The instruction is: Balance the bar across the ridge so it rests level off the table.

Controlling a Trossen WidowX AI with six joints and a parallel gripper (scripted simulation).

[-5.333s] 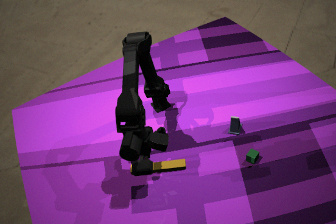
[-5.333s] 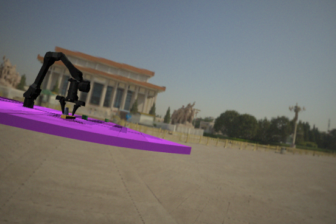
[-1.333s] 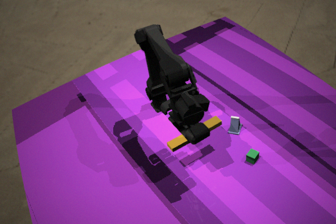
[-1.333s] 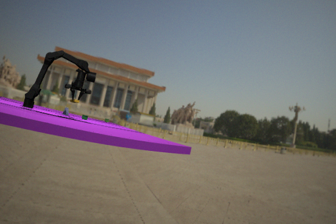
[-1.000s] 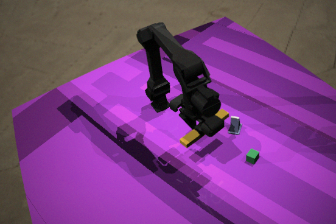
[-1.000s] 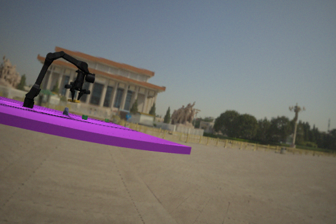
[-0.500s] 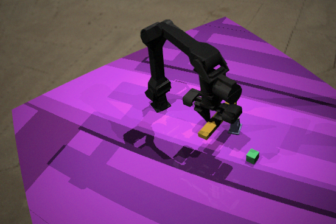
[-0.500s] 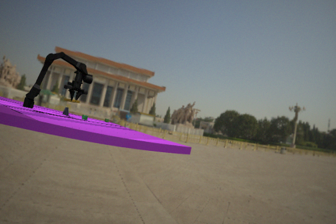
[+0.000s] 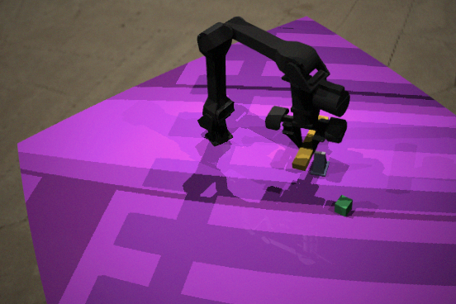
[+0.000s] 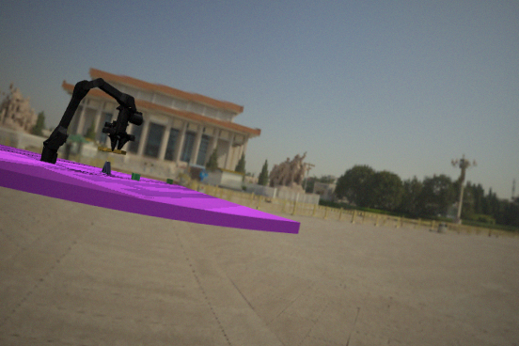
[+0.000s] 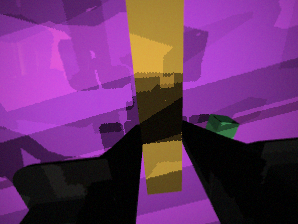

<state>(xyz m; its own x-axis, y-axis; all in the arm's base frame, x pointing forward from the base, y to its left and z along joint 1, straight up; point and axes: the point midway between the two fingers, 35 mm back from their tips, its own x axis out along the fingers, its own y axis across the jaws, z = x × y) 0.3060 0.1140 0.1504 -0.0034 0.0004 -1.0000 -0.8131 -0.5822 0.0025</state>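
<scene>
Right now my gripper tip is 130 mm short of the small green cube, 100 mm above it and 10 mm to the right of it. Round my gripper tip: yellow bar 20 mm to the left, 20 mm behind.
</scene>
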